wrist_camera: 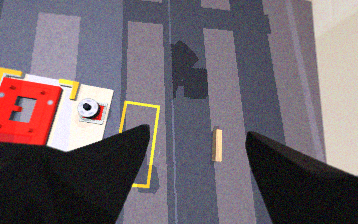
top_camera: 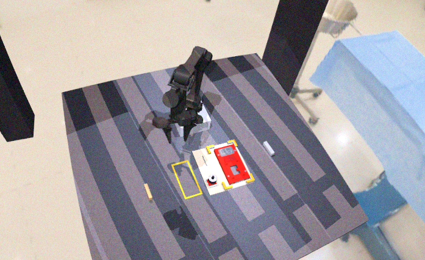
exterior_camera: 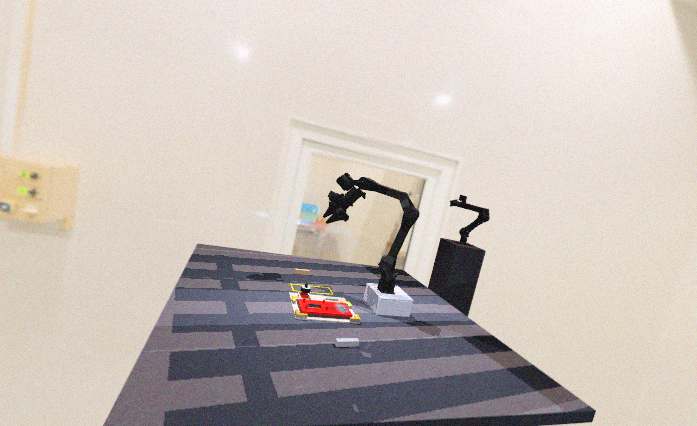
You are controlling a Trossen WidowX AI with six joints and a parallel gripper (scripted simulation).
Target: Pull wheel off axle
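Now: gripper tip 5 cm short of the wheel, 16 cm to the right of it and 28 cm above it. Round my gripper tip: small wooden block: 3 cm ahead, 14 cm to the right, 31 cm below; small white block: 7 cm behind, 51 cm to the left, 31 cm below; upright axle: 5 cm ahead, 16 cm to the left, 28 cm below.
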